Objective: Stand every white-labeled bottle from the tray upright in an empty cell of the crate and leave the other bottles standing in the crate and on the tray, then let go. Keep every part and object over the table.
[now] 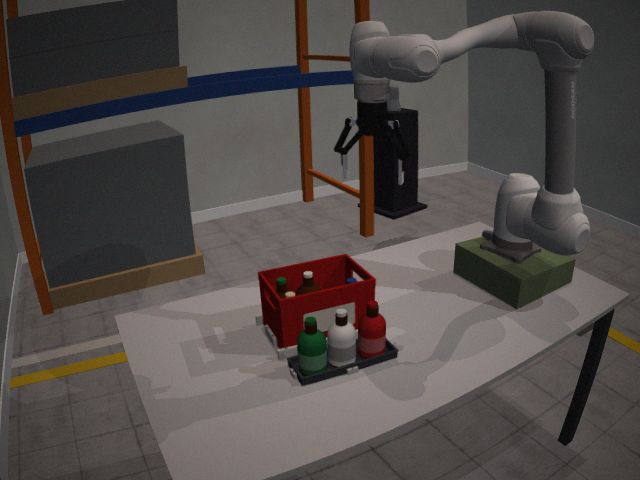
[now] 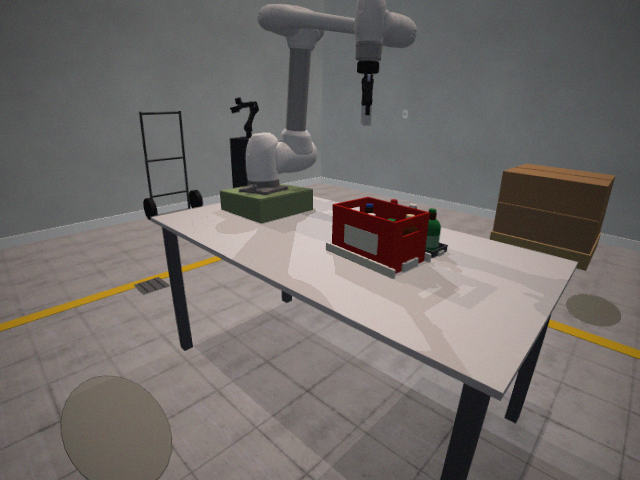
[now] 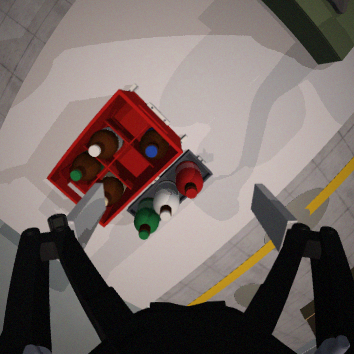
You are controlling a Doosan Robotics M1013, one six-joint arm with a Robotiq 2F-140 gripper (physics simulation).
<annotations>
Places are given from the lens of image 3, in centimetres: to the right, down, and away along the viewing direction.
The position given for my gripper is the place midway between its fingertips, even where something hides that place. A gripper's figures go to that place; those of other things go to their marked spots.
my gripper (image 3: 178, 196): 0, 2, 20
green bottle (image 3: 146, 220): -8, 12, 57
red bottle (image 3: 188, 180): 3, 1, 53
white-capped bottle (image 3: 103, 143): -17, -8, 49
The marked spots on the white-capped bottle and the green bottle are 23 cm apart.
</annotations>
